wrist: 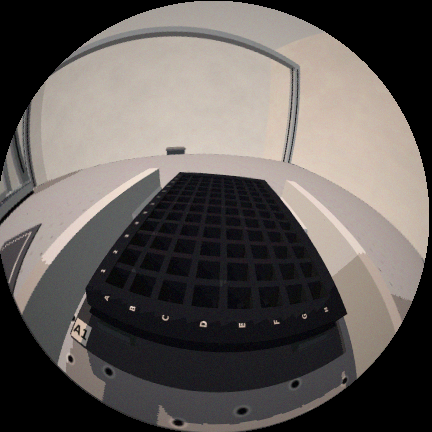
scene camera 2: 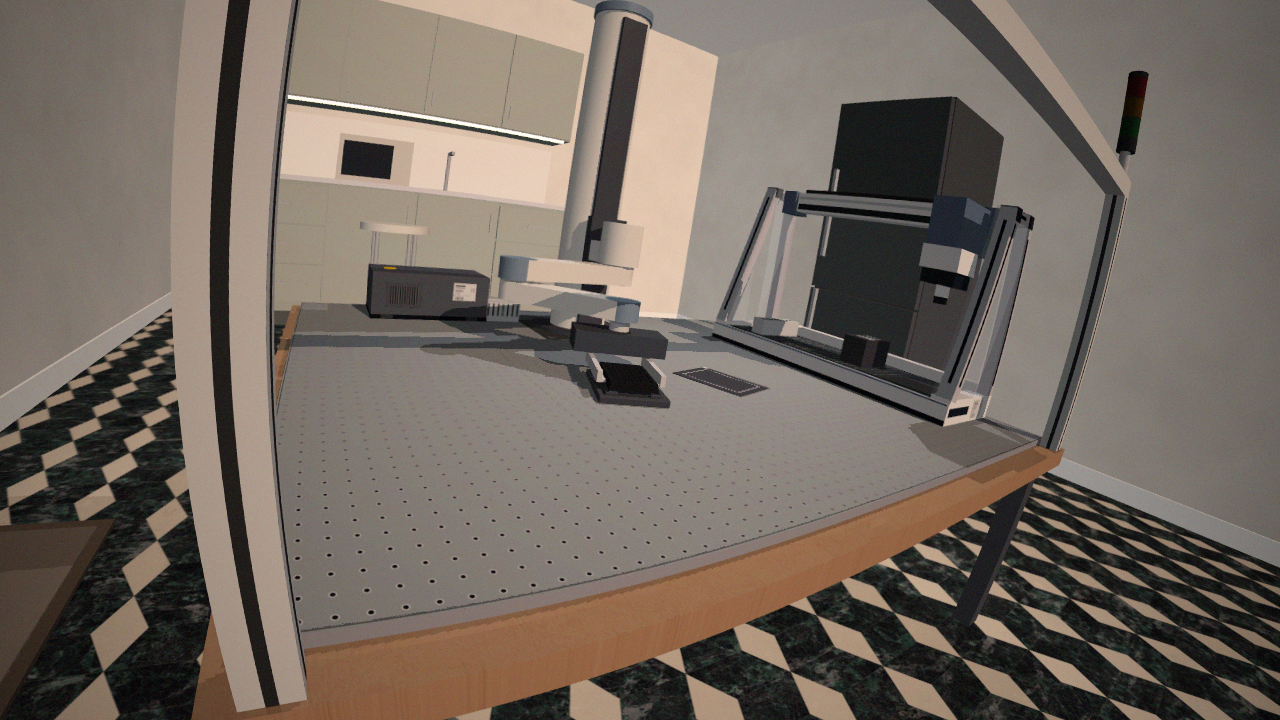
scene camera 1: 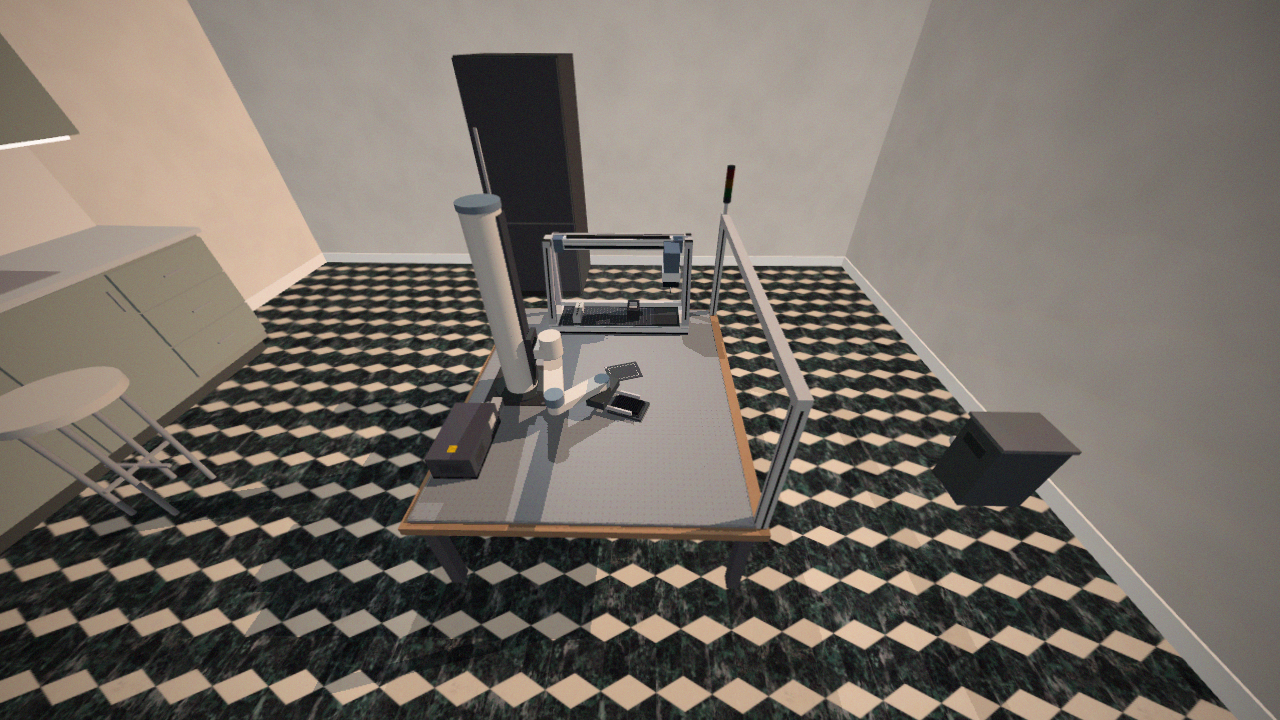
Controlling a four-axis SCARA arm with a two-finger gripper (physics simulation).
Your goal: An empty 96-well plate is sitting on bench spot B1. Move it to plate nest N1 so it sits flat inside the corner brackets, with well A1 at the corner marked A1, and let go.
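Frame: origin at the arm's base, x ahead, y left, z up, level; metres.
Seen in the pictures: gripper, fingertip midpoint: [wrist: 222, 182] [scene camera 2: 632, 379] [scene camera 1: 636, 405]; arm's base, link origin: [scene camera 1: 523, 386].
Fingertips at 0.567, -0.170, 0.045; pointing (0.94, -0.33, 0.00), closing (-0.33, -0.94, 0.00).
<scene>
Offsets run from my fingertips to a thing's top centre, as dx, dy, dz. "*": to the spot under its first point.
The black 96-well plate {-0.036, +0.013, +0.001} [scene camera 1: 631, 405] [scene camera 2: 630, 379] [wrist: 215, 240] is level between the two pale fingers of my gripper [scene camera 1: 629, 404] [scene camera 2: 625, 369] [wrist: 222, 182], which is shut on its long sides. The plate is over the dark nest N1 {-0.035, +0.012, -0.014} [scene camera 2: 631, 402] [wrist: 220, 370], very low or touching it; whether it sits flat inside the brackets I cannot tell. In the wrist view the plate's A corner, with row letter A and column 1, is at the lower left, beside the nest's white A1 label {* -0.088, +0.088, -0.020} [wrist: 80, 331]. The far brackets are hidden.
Bench spot B1 {* -0.074, +0.293, -0.031} [scene camera 1: 623, 369] [scene camera 2: 720, 381] [wrist: 19, 250], a dark outlined rectangle, lies beside the nest. A gantry frame [scene camera 1: 617, 329] [scene camera 2: 823, 379] stands at the table's back end. A dark box unit {* -0.664, -0.288, +0.083} [scene camera 1: 462, 440] [scene camera 2: 427, 292] stands near the arm's column [scene camera 1: 494, 295] [scene camera 2: 592, 134]. A rail frame lines one table edge.
</scene>
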